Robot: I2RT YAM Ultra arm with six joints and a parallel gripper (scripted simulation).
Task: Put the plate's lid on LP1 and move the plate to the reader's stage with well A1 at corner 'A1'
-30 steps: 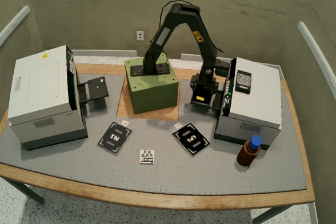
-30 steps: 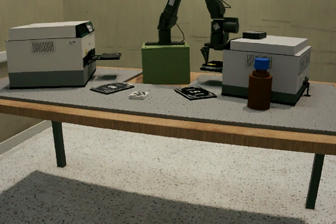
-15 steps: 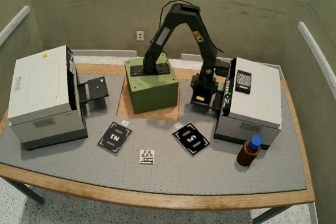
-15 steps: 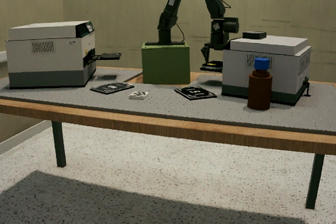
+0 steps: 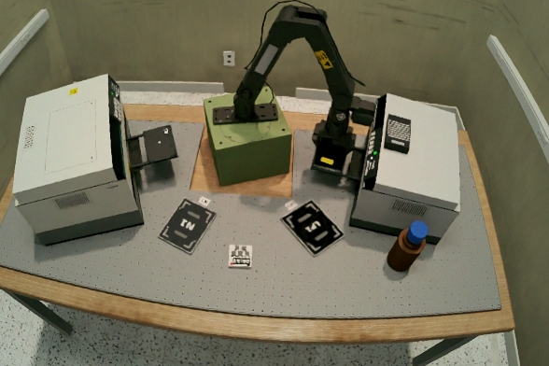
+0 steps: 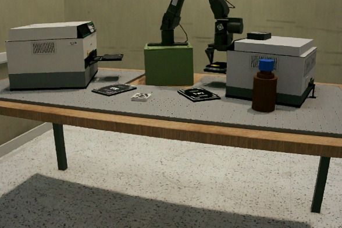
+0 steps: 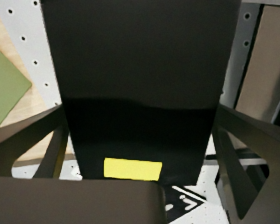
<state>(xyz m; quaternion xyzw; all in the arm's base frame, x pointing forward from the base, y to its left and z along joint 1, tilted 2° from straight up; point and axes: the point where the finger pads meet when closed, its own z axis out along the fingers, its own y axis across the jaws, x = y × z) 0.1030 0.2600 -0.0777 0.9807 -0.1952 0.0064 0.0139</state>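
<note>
Right now my hand is right at the lid. Round my hand: clear well plate: 10 mm below.
</note>
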